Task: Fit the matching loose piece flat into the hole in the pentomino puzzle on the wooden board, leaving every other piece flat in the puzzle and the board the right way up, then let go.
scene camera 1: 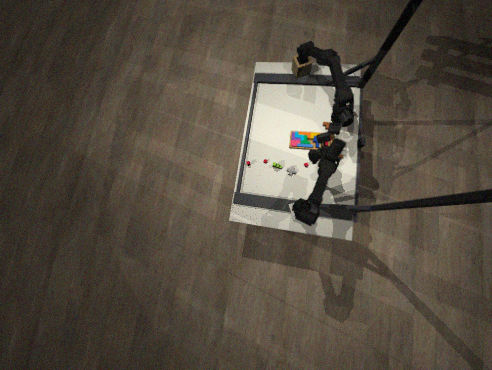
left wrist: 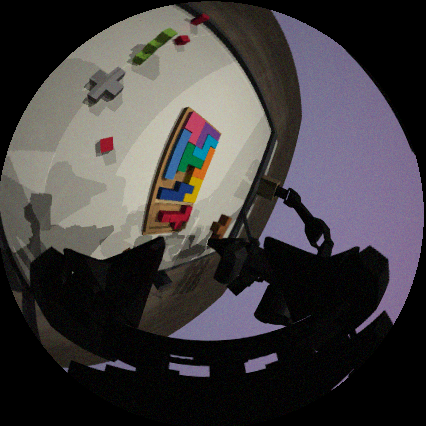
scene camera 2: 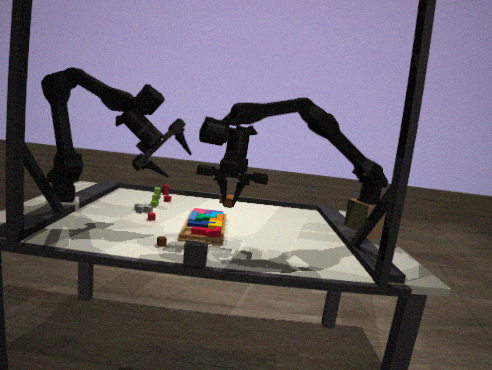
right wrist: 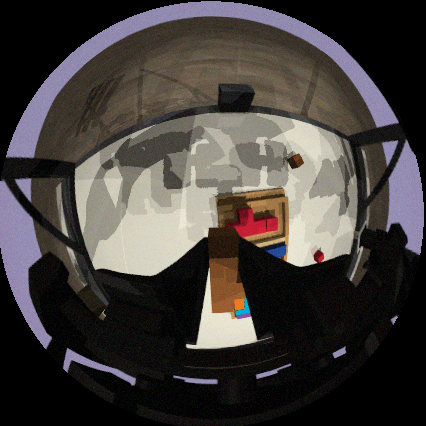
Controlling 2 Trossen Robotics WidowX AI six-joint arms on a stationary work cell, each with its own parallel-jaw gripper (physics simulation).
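Observation:
The wooden board lies on the table with its coloured pieces facing up. In the left wrist view a dark gap shows among the green, orange, yellow and dark blue pieces. A red piece lies in the board's separate end section. My right gripper is shut on a brown blocky piece, held above the table beside the board; the fingers hide part of it. My left gripper is open and empty, high above the table.
A grey cross piece, a green piece and red blocks lie left of the board. A brown block lies near the front edge. A dark box is at that edge.

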